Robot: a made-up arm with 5 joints. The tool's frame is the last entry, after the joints.
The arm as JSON. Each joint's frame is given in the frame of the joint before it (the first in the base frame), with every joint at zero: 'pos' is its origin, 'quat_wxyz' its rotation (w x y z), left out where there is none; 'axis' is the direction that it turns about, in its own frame. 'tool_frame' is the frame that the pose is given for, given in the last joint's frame.
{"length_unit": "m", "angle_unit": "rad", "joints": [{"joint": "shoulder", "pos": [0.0, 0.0, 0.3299], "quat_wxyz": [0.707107, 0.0, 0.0, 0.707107], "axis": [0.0, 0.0, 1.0]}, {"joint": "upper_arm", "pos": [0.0, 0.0, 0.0], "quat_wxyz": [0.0, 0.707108, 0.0, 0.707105], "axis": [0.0, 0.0, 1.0]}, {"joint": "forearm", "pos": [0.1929, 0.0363, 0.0], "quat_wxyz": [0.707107, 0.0, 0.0, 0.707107], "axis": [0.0, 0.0, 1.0]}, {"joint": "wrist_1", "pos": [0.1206, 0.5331, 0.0], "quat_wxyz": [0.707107, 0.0, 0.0, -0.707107], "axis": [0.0, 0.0, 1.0]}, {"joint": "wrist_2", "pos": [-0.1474, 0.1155, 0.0], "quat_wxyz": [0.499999, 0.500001, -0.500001, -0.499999], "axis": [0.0, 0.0, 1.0]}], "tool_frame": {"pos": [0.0, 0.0, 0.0], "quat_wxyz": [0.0, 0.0, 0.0, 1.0]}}
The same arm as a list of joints. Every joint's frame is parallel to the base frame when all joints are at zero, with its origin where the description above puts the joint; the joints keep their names.
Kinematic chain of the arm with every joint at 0, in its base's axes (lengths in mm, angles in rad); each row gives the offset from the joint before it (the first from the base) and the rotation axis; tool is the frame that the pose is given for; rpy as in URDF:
shoulder: xyz 0.0 0.0 329.9 axis +z
upper_arm: xyz 0.0 0.0 0.0 axis +y
forearm: xyz 36.3 0.0 192.9 axis +y
wrist_1: xyz 120.6 0.0 -533.1 axis +y
wrist_2: xyz 115.5 0.0 -147.4 axis -z
tool: xyz 0.0 0.0 0.0 rpy 3.1416 0.0000 0.0000

